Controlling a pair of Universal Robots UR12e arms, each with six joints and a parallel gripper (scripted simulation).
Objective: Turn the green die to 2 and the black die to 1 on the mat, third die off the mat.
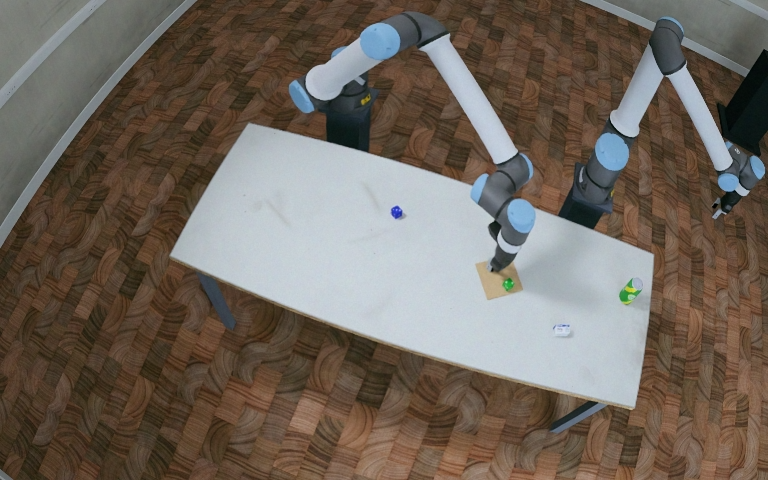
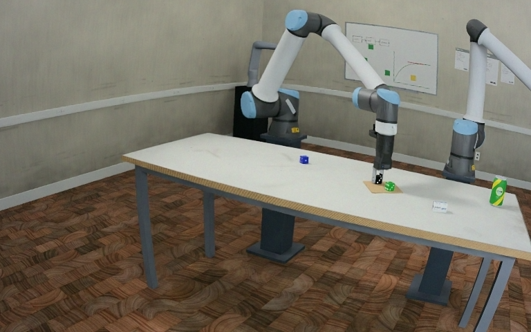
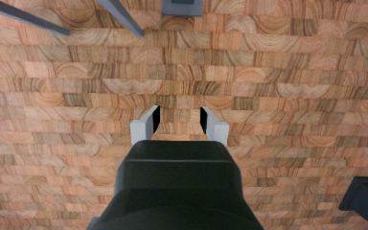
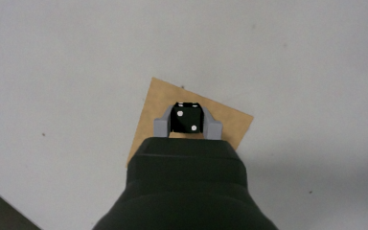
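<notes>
The black die is right at my right hand. From my right hand the other things lie so: small white box 320 mm to the left, 150 mm ahead, 10 mm below; tan mat 40 mm to the left, 30 mm ahead, 20 mm below; green die 70 mm to the left, 50 mm ahead, 10 mm below.
</notes>
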